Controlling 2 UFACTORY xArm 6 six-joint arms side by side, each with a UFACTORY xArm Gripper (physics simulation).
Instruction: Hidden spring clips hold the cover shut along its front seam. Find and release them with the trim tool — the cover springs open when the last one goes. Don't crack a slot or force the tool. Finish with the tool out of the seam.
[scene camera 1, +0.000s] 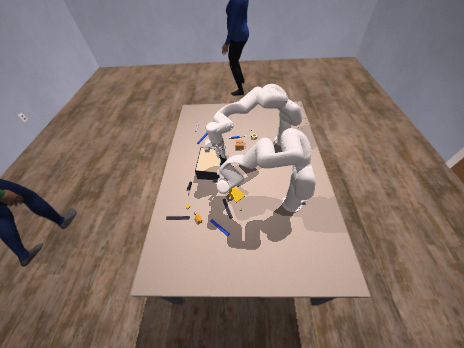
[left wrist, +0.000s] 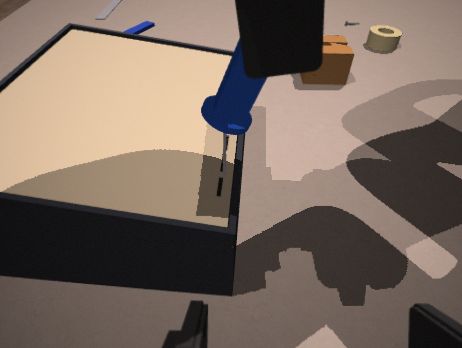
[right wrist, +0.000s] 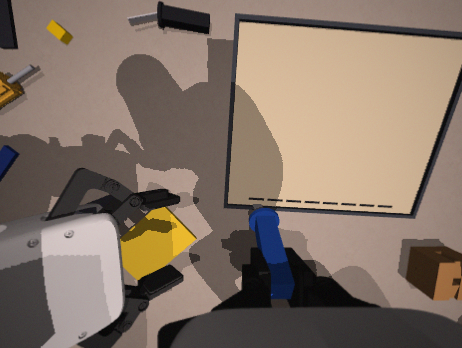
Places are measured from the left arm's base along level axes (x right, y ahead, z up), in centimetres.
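Pixels of known places: left gripper, fingertip midpoint: (left wrist: 307, 337) (right wrist: 175, 235); right gripper, fingertip midpoint: (scene camera 1: 224, 161) (left wrist: 280, 59) (right wrist: 270, 267); left arm's base at its link origin: (scene camera 1: 291, 203).
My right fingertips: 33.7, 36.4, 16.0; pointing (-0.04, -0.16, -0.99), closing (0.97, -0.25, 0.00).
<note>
For each thing: its top centre in the pictures, then the offset to it from my right fingertips, as dx, dy, dz. "spot": a spot on its surface instead.
- cream cover at its top centre: (left wrist: 117, 86) (right wrist: 343, 124) (scene camera 1: 210, 158) +10.8, +8.7, -6.2
- black case at its top centre: (left wrist: 121, 81) (right wrist: 345, 128) (scene camera 1: 210, 158) +10.7, +8.3, -5.8
- blue trim tool at its top centre: (right wrist: 282, 268) +0.5, +1.9, +3.0
- yellow block at its top centre: (right wrist: 151, 245) (scene camera 1: 235, 193) -16.5, -2.6, -15.3
- orange block at a spot on its surface: (left wrist: 325, 69) (right wrist: 421, 270) (scene camera 1: 239, 147) spot: +23.7, -16.4, -13.7
- tape roll at its top centre: (left wrist: 386, 30) (scene camera 1: 254, 135) +34.0, -32.1, -13.5
- black-handled tool at its top centre: (right wrist: 166, 9) (scene camera 1: 188, 186) -4.1, +27.4, -13.2
- blue strip at its top centre: (scene camera 1: 219, 227) -38.0, +12.4, -15.3
The cream cover (scene camera 1: 208, 160) (left wrist: 115, 110) (right wrist: 345, 115) lies flat in the black case (scene camera 1: 206, 175) (left wrist: 115, 245) (right wrist: 230, 150). Several dark slots (left wrist: 220, 186) (right wrist: 328, 203) line its front edge. My right gripper (left wrist: 280, 59) (right wrist: 270, 267) is shut on the blue trim tool (left wrist: 240, 85) (right wrist: 270, 245) and holds it tilted at the front edge. In the right wrist view the tool's tip is near the leftmost slot; whether it is inside cannot be told. My left gripper (left wrist: 307, 315) (right wrist: 175, 235) is open, left of the tool in the right wrist view, above a yellow block.
The yellow block (scene camera 1: 236, 194) (right wrist: 155, 252) lies below my left gripper's fingers. An orange block (scene camera 1: 239, 144) (left wrist: 325, 69) (right wrist: 432, 272) and a tape roll (scene camera 1: 254, 136) (left wrist: 382, 41) stand beyond the case. A black-handled tool (scene camera 1: 189, 186) (right wrist: 185, 19) and a blue strip (scene camera 1: 219, 227) lie on the table.
</note>
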